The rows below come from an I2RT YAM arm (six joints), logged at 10 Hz.
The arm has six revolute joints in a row. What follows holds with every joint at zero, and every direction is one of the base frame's.
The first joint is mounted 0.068 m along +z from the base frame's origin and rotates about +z.
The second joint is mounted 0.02 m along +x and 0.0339 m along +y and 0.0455 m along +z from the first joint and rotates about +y.
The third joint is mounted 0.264 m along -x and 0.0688 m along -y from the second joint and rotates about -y.
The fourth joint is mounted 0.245 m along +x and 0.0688 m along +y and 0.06 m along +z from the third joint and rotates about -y.
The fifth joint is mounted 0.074 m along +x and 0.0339 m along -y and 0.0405 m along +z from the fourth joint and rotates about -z.
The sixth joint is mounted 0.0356 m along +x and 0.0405 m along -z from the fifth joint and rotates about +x.
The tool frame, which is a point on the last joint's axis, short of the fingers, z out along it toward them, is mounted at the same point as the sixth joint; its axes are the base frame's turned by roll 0, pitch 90 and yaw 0 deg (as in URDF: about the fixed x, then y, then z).
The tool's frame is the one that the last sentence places.
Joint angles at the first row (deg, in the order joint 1, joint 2, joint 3, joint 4, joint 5, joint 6):
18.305, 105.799, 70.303, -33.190, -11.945, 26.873
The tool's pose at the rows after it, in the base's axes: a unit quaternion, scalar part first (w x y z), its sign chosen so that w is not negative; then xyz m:
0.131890 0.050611 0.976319 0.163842 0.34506 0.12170 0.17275
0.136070 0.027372 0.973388 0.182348 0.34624 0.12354 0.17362
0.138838 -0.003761 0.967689 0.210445 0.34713 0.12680 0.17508
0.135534 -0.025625 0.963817 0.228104 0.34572 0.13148 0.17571
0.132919 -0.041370 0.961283 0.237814 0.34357 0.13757 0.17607
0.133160 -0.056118 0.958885 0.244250 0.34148 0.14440 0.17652
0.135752 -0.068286 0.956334 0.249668 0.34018 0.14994 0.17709
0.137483 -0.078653 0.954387 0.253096 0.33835 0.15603 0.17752
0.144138 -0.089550 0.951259 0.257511 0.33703 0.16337 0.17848
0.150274 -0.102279 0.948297 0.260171 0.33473 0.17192 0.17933
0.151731 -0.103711 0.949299 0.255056 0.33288 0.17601 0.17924
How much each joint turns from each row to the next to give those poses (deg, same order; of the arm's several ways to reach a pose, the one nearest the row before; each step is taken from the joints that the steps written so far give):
-0.021, -0.001, -0.002, 0.045, 0.110, -0.415
0.000, 0.001, -0.043, 1.115, -2.273, -2.142
0.109, -0.001, -0.001, 1.224, -3.541, -2.645
0.546, 0.001, 0.003, 0.260, -2.317, -1.508
0.896, -0.001, -0.002, 0.176, -1.159, -0.699
1.049, 0.000, 0.001, 0.414, -0.612, -0.504
0.831, 0.000, 0.000, 0.613, -0.437, -0.414
0.962, 0.001, -0.001, 0.504, -0.153, -0.153
1.115, 0.000, 0.003, 1.157, 0.000, 0.022
1.355, 0.000, 0.000, 1.048, 0.241, -0.044
0.764, -0.002, -0.003, 0.110, 0.917, 0.393

